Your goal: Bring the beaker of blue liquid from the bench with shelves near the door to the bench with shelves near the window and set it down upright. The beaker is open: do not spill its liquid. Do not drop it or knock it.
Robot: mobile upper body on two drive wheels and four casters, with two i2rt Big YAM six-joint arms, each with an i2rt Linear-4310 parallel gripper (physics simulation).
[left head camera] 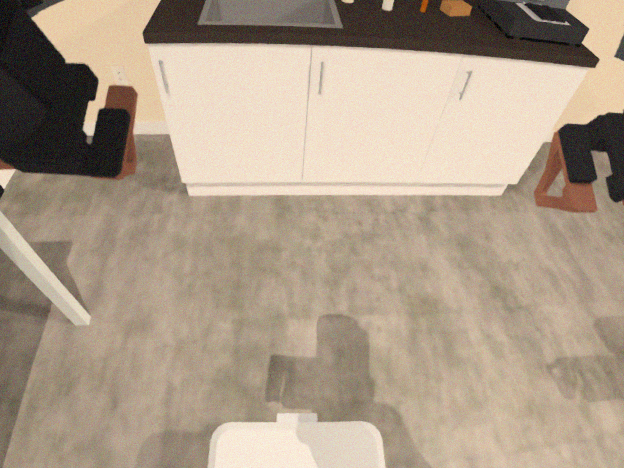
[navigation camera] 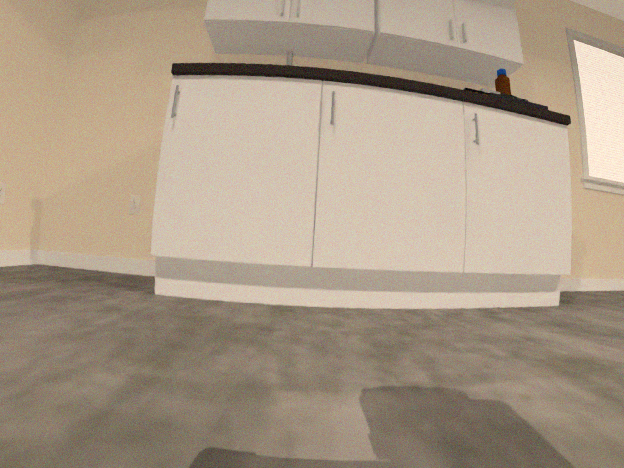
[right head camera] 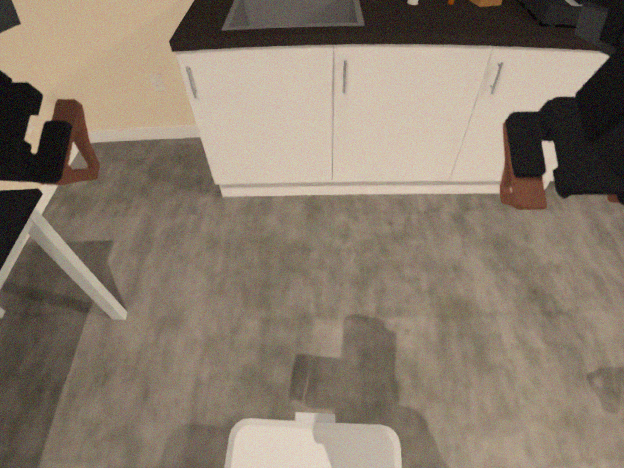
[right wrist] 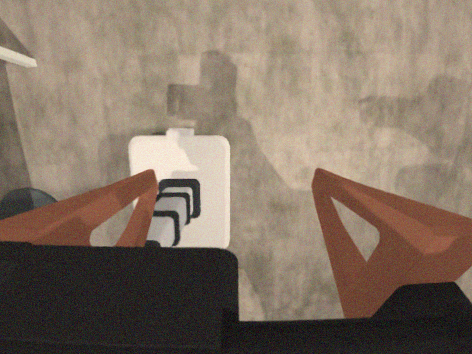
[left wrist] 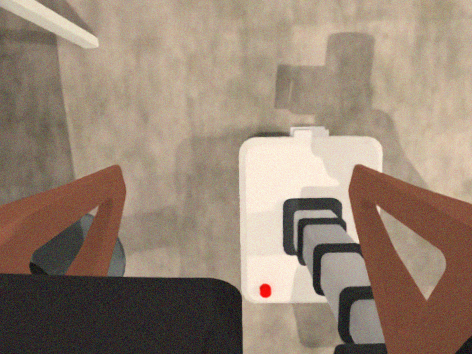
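The beaker of blue liquid does not show in any view. Part of a black-topped bench (right head camera: 15,221) with white legs shows at the left edge of the right head view; one of its legs (left head camera: 45,272) (left wrist: 55,25) (right wrist: 20,57) also shows in the left head view and both wrist views. Its shelves are out of view. My left gripper (left wrist: 237,178) is open, with its fingers wide apart and no object between them. My right gripper (right wrist: 234,177) is open in the same way. Both are held out in the air above the floor, short of the sink counter.
A white cabinet with a dark counter top (left head camera: 403,35) (right head camera: 428,35) (navigation camera: 252,70) stands ahead. It bears a sink (left head camera: 272,12) (right head camera: 297,14), a black device (left head camera: 539,22) and a brown bottle (navigation camera: 502,84). A stool base (left wrist: 117,260) (right wrist: 25,200) lies to the left. Wall cabinets (navigation camera: 292,30) hang above.
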